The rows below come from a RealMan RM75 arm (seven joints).
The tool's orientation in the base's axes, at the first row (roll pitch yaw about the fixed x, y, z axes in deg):
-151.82 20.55 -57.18
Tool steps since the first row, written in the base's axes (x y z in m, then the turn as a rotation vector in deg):
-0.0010 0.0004 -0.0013 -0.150 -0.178 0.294
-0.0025 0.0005 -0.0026 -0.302 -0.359 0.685
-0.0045 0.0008 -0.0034 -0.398 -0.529 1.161
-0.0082 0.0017 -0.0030 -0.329 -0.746 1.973
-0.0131 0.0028 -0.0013 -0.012 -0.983 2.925
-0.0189 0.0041 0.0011 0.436 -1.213 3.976
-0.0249 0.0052 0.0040 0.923 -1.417 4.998
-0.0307 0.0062 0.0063 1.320 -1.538 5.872
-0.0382 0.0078 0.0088 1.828 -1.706 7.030
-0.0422 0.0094 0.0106 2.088 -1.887 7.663
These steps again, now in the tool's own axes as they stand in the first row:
-0.0004 0.0013 0.0011 -0.039 0.055 -0.369
-0.0007 0.0031 0.0018 -0.111 0.069 -0.820
-0.0017 0.0050 0.0022 -0.193 -0.004 -1.322
-0.0044 0.0076 0.0015 -0.273 -0.347 -2.089
-0.0084 0.0105 -0.0005 -0.259 -0.951 -2.924
-0.0132 0.0138 -0.0031 -0.220 -1.710 -3.808
-0.0181 0.0172 -0.0063 -0.171 -2.497 -4.645
-0.0227 0.0206 -0.0090 -0.181 -3.172 -5.338
-0.0286 0.0252 -0.0120 -0.198 -4.050 -6.264
-0.0325 0.0272 -0.0136 -0.145 -4.484 -6.820

